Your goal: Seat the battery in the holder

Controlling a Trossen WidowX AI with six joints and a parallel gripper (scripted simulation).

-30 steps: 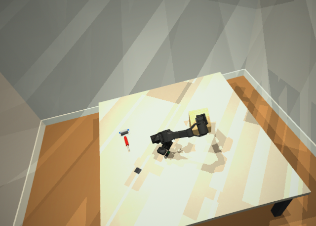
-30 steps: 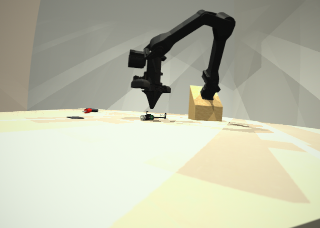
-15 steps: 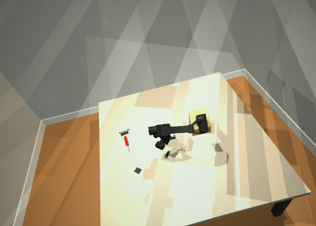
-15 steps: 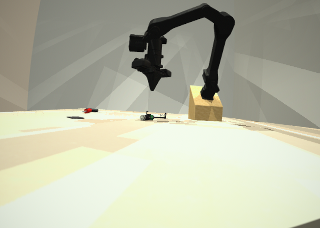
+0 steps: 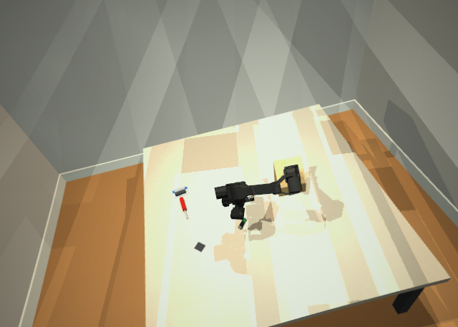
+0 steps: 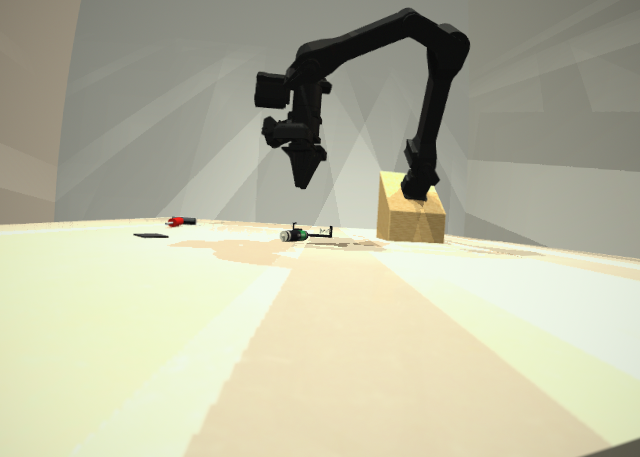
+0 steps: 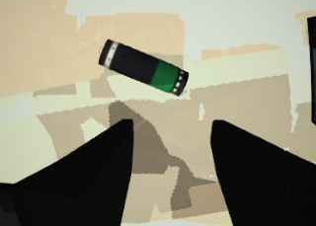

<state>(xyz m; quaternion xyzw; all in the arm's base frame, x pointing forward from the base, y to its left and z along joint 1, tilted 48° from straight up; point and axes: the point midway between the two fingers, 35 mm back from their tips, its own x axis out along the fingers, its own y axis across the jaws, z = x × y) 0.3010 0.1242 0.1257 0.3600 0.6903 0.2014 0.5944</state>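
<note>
Now: gripper tip 90 mm above the battery, 10 mm to the right of it and 10 mm short of it. The rest, counted from my gripper tip: red screwdriver: 320 mm ahead, 150 mm to the right, 90 mm below.
</note>
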